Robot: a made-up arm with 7 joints.
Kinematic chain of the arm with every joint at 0, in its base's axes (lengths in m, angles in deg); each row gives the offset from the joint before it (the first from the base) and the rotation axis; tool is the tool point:
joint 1: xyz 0 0 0.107 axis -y
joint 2: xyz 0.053 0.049 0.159 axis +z
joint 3: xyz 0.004 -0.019 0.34 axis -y
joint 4: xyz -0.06 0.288 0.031 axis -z
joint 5: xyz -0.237 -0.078 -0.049 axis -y
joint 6: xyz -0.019 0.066 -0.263 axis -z
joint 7: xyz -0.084 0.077 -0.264 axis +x
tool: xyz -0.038 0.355 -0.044
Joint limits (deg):
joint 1: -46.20..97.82
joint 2: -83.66..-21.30
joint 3: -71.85..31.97
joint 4: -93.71..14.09
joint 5: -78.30..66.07
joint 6: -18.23..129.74
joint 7: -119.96..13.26
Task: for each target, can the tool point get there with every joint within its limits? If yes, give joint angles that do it. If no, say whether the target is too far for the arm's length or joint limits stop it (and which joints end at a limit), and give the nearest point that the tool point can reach.
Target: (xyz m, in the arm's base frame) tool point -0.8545 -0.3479 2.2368
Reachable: no: too far | nearest point -0.5808 -0.0442 1.5545 | short by 0.795 m
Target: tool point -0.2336 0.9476 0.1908
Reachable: yes | joints 73.35 -56.80 -42.49 -27.60 -19.24 54.54 -12.55
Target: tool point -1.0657 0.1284 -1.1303
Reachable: no: joint limits stop it (at a limit: joint 1, joint 2, joint 6) | nearest point -0.9714 0.1623 -0.9012 | short by 0.250 m
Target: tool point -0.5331 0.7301 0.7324
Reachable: yes | joints -13.37 -61.81 -14.53 -53.94 -63.45 3.55 -32.96
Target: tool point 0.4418 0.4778 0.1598
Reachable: yes | joints 69.27 -41.54 1.03 -7.43 13.80 19.70 -71.43
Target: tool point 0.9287 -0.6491 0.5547
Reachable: no: joint limits stop it (at a limit: joint 2, joint 3, joint 5, joint 6) | nearest point 0.7855 -0.4515 0.4856 | short by 0.254 m
